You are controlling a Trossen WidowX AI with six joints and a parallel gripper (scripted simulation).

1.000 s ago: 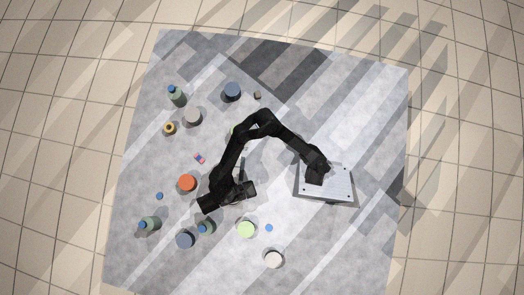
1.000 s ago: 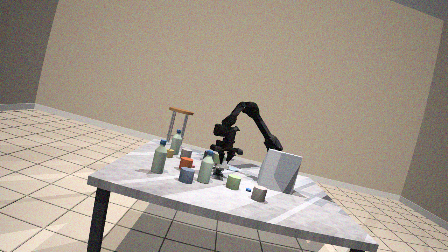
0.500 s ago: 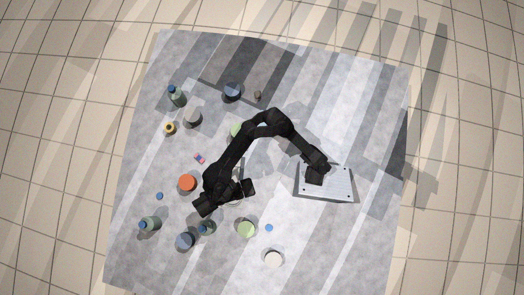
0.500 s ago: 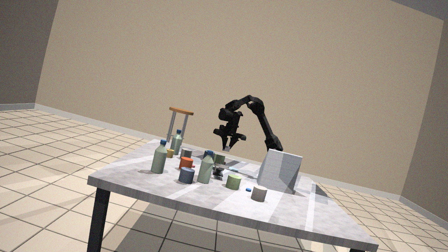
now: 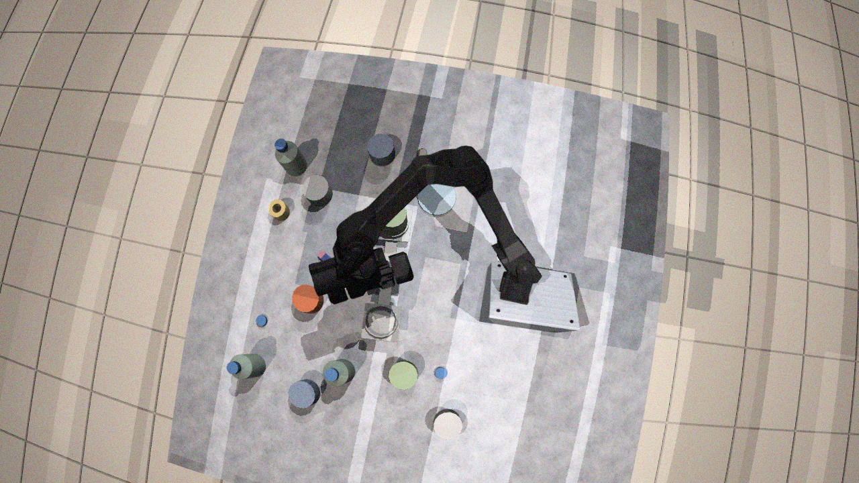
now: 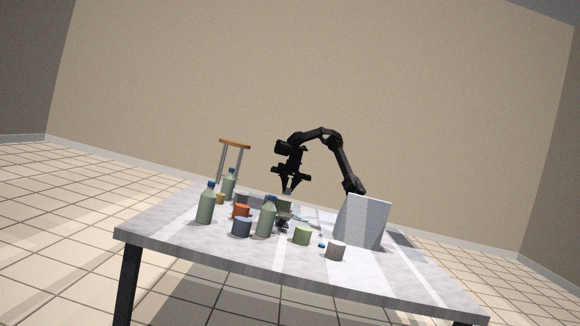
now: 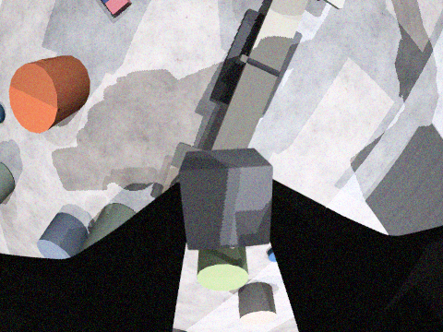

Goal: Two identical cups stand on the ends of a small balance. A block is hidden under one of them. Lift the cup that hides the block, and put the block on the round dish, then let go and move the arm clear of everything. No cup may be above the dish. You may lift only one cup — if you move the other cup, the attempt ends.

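Now: the light blue round dish 280 mm to the right of my gripper tip, 160 mm below it and 90 mm behind it. Also, from my gripper tip: orange cylinder 180 mm ahead, 120 mm below, 50 mm to the left; then grey block right at my gripper tip; then pink-blue eraser 160 mm below, 160 mm ahead, 50 mm to the right.
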